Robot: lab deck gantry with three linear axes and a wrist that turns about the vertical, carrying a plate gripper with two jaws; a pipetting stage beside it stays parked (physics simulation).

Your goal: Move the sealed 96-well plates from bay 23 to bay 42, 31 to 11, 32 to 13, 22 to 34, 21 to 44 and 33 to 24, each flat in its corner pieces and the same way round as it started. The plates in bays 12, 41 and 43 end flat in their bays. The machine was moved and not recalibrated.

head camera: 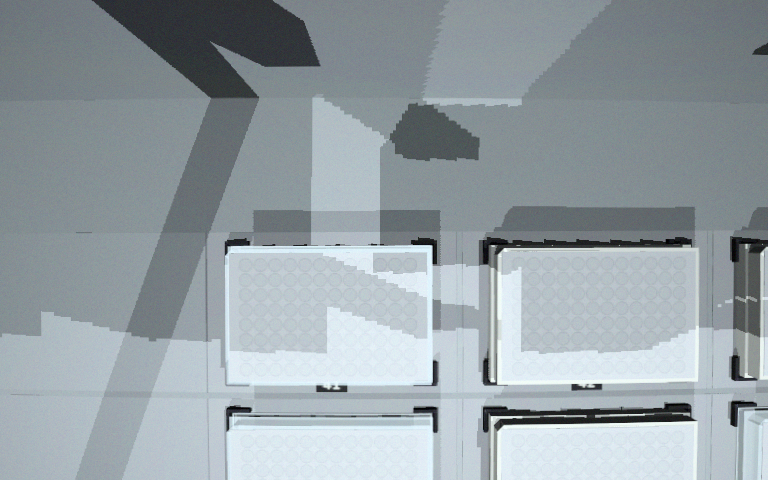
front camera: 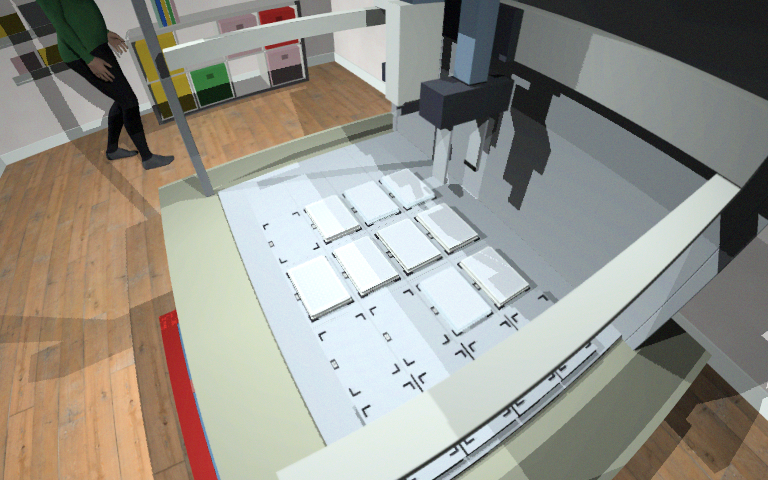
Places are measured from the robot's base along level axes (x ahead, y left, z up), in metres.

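Pixels of known places: gripper, fingertip midpoint: (front camera: 455, 172); robot's base, link origin: (front camera: 265, 225).
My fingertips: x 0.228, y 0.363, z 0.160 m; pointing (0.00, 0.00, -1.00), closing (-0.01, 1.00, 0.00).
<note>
Ahead of a thing's pixels: the offset from my fingertips to its top centre. "pt": to the spot under its first point.
The gripper (front camera: 455, 174) hangs empty, jaws apart, above the deck's back; the head view does not show its jaws. Plates sit flat in bay 41 @[pt 0.156 m back, 0.006 m right, 0.146 m down] (front camera: 407, 187) (head camera: 329, 316), bay 42 @[pt 0.008 m ahead, 0.007 m right, 0.146 m down] (front camera: 446, 227) (head camera: 600, 316) and bay 43 @[pt 0.170 m ahead, 0.008 m right, 0.146 m down] (front camera: 493, 276), inside their corner pieces. Other plates sit in bay 31 @[pt 0.153 m back, 0.114 m right, 0.146 m down] (front camera: 370, 202) (head camera: 329, 452), bay 32 @[pt 0.007 m ahead, 0.110 m right, 0.146 m down] (front camera: 408, 244) (head camera: 594, 452), bay 33 @[pt 0.169 m ahead, 0.110 m right, 0.146 m down] (front camera: 454, 298), bay 21 @[pt 0.152 m back, 0.216 m right, 0.146 m down] (front camera: 332, 217), bay 22 @[pt 0.009 m ahead, 0.216 m right, 0.146 m down] (front camera: 365, 264) and bay 12 @[pt 0.011 m ahead, 0.322 m right, 0.146 m down] (front camera: 318, 286). Bays 11, 13 and 23 hold no plate. The front beam partly hides the fourth column.
The pale front beam (front camera: 566, 271) crosses the front view and hides part of the deck. A grey post (front camera: 178, 110) stands at the deck's left corner. The gantry column (front camera: 416, 56) stands near the gripper. A person (front camera: 121, 84) stands on the floor beyond the deck.
</note>
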